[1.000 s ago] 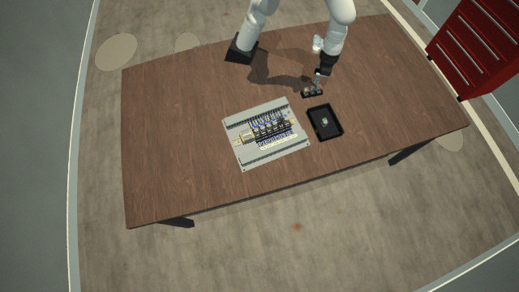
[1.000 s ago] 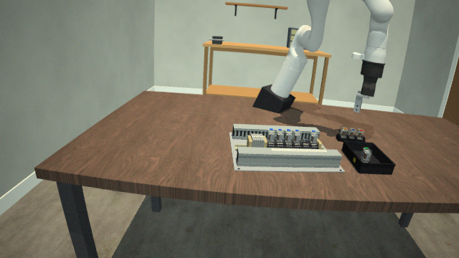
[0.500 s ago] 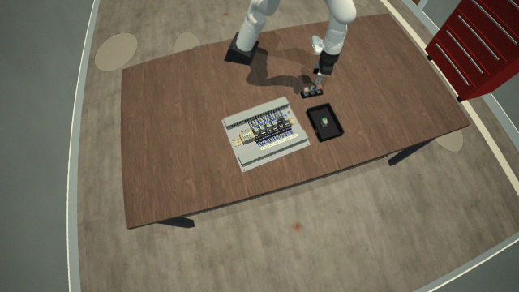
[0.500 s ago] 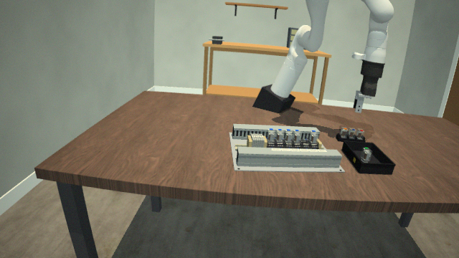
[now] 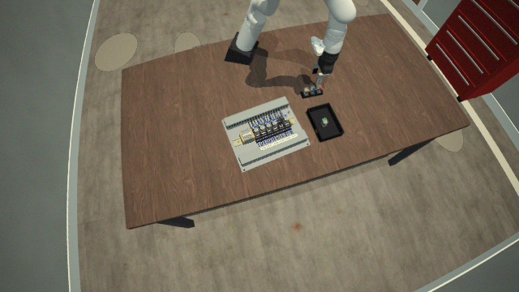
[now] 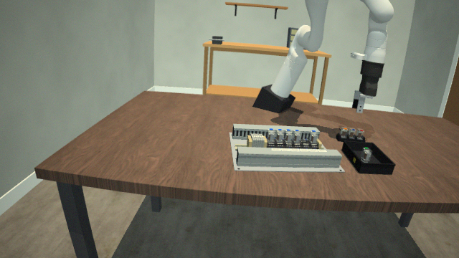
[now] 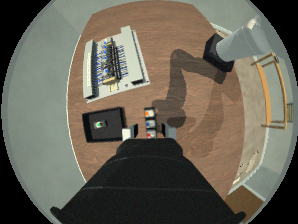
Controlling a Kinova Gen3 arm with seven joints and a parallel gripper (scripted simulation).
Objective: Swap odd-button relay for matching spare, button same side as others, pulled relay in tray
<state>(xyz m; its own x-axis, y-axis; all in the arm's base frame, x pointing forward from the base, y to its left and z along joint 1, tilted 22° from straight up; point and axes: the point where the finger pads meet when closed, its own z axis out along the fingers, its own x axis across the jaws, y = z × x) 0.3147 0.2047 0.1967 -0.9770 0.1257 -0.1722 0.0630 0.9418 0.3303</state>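
My gripper is now 130 mm above the black stand. The rest, counted from my hand: black tray 170 mm ahead, 120 mm below; then grey relay 180 mm ahead, 10 mm to the right, 110 mm below.
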